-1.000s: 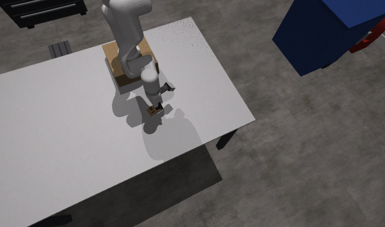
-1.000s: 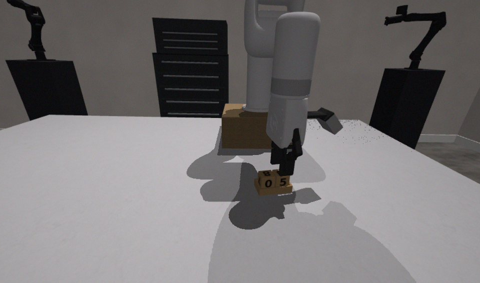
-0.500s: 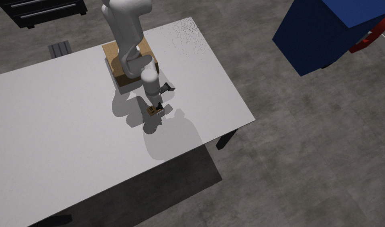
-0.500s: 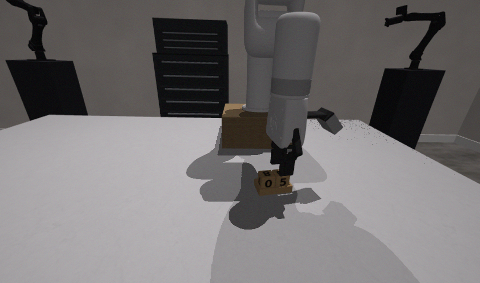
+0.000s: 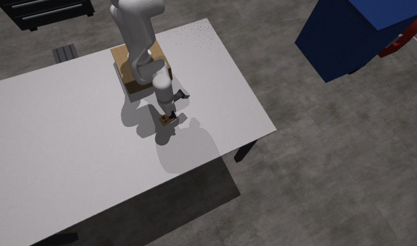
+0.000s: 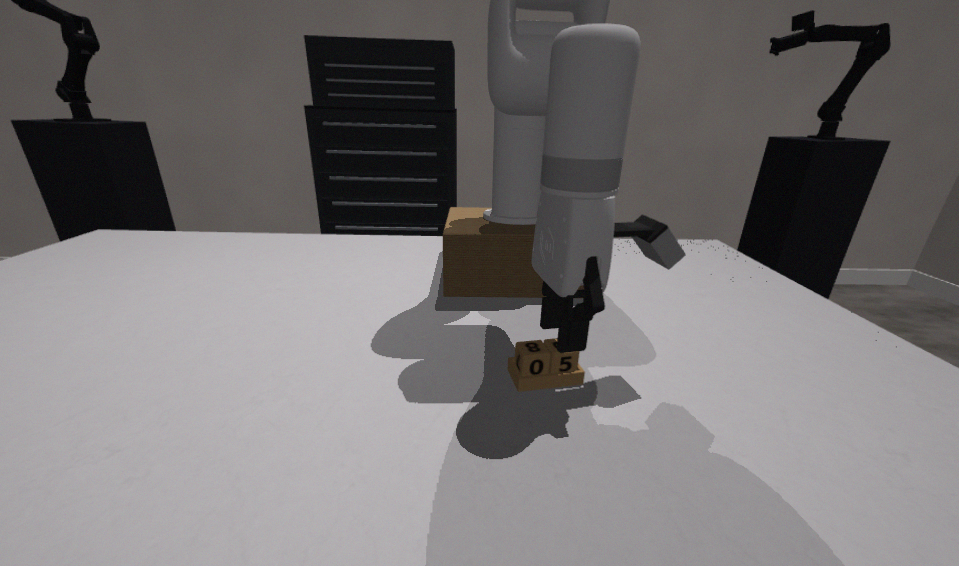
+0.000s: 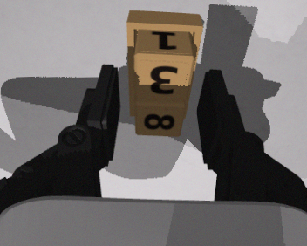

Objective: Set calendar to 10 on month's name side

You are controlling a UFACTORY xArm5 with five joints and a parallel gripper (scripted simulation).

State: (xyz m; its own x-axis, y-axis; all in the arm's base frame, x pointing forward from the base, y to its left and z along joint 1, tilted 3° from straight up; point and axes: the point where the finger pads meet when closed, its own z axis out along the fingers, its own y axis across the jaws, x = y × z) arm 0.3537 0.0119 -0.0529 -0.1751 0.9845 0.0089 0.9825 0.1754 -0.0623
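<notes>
Right now my hand is 6 cm above the wooden calendar tray and 2 cm to the left of it.
</notes>
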